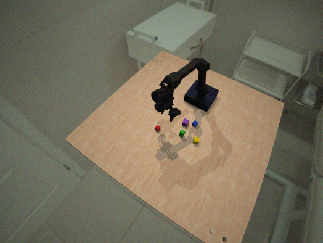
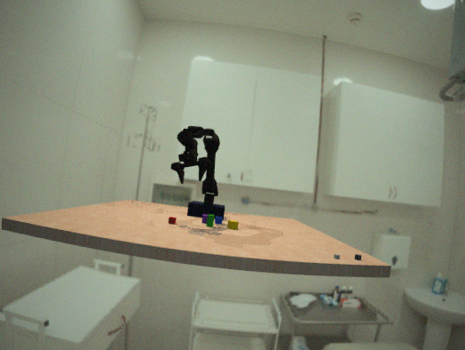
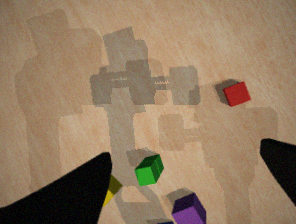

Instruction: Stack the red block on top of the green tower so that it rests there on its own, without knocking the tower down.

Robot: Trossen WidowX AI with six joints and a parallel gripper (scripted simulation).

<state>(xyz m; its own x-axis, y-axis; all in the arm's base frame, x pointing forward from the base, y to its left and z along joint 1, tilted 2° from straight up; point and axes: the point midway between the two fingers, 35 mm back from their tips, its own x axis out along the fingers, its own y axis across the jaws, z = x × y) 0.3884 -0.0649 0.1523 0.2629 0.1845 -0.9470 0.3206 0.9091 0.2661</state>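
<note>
Now: gripper tip 1 cm short of the red block, 6 cm to the left of it and 18 cm above it. From my gripper tip the other things lie so: purple block: 15 cm behind, 8 cm to the left, 18 cm below; blue block: 19 cm behind, 14 cm to the left, 18 cm below; yellow block: 7 cm behind, 21 cm to the left, 18 cm below.
</note>
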